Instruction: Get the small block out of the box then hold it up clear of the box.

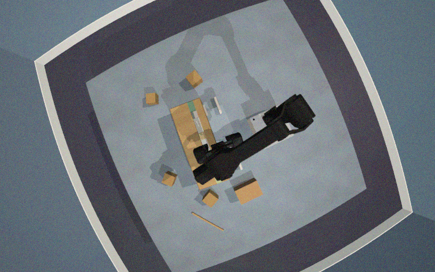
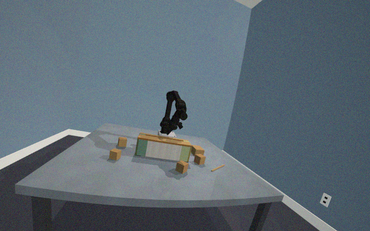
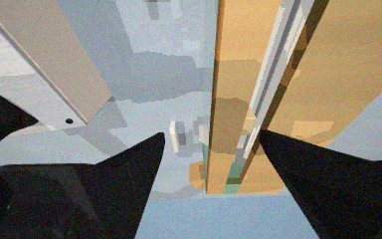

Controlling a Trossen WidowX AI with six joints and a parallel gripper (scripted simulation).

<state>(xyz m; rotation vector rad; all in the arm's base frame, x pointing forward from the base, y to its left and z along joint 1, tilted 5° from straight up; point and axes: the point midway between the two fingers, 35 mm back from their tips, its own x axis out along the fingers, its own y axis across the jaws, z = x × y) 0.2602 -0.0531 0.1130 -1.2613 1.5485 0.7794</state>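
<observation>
My gripper tip is 3 cm short of the box, 2 cm to the left of it and 9 cm above it. Round my gripper tip: thin stick 30 cm ahead, 33 cm to the left, 15 cm below; larger tan block 2 cm ahead, 30 cm to the left, 12 cm below.
</observation>
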